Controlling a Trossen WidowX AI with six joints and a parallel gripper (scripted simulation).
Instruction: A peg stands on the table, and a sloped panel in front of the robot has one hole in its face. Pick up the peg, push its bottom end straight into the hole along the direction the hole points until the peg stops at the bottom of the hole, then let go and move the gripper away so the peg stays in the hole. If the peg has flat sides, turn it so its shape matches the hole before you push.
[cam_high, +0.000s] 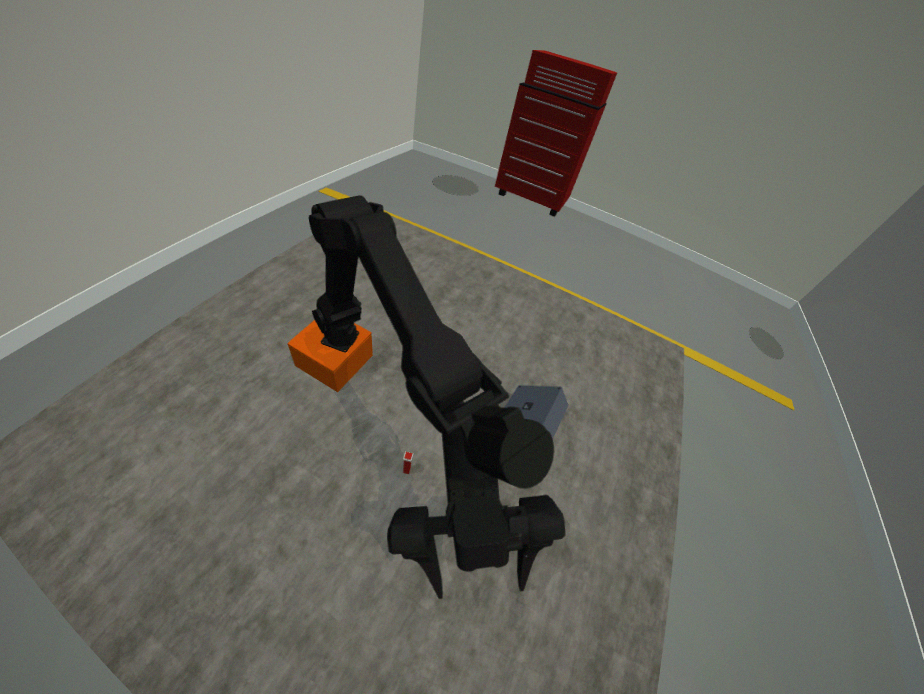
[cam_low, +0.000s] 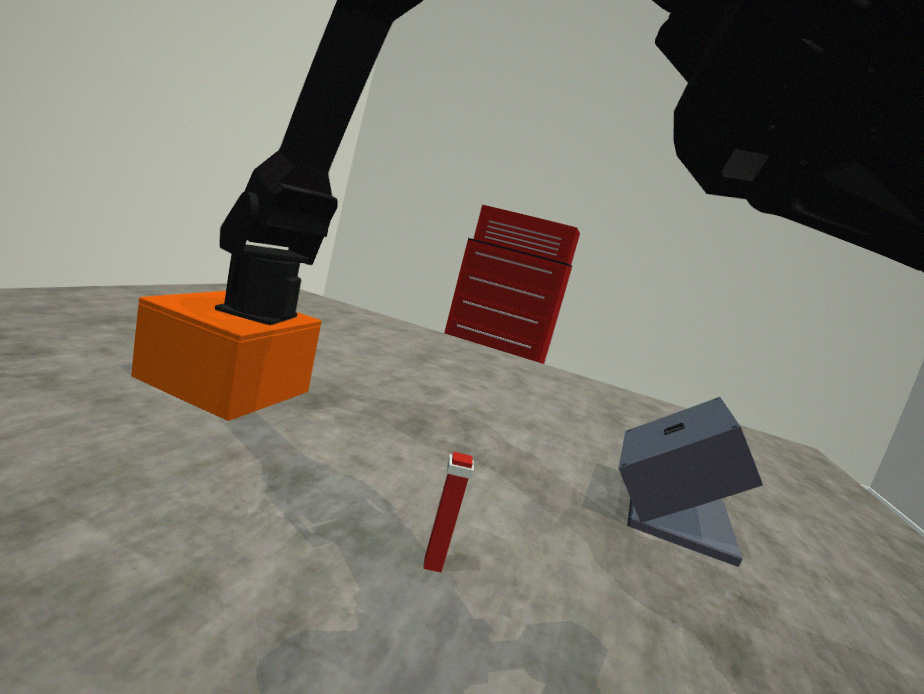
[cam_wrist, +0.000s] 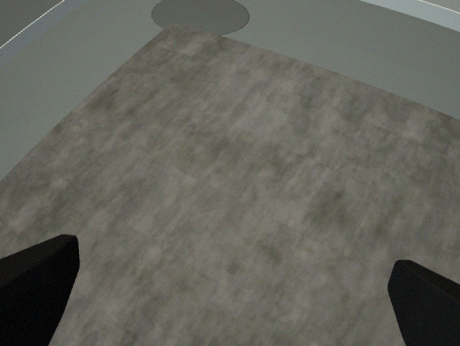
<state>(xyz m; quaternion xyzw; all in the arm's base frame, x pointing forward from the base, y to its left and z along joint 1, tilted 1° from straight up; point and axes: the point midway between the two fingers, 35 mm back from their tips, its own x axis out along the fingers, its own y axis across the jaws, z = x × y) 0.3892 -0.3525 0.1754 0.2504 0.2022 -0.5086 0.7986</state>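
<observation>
Right now my gripper tip is 19 cm to the right of the red square peg, 17 cm above it and 16 cm past it. Also, from my gripper tip: grey sloped panel block: 37 cm to the left, 17 cm below, 6 cm ahead.
</observation>
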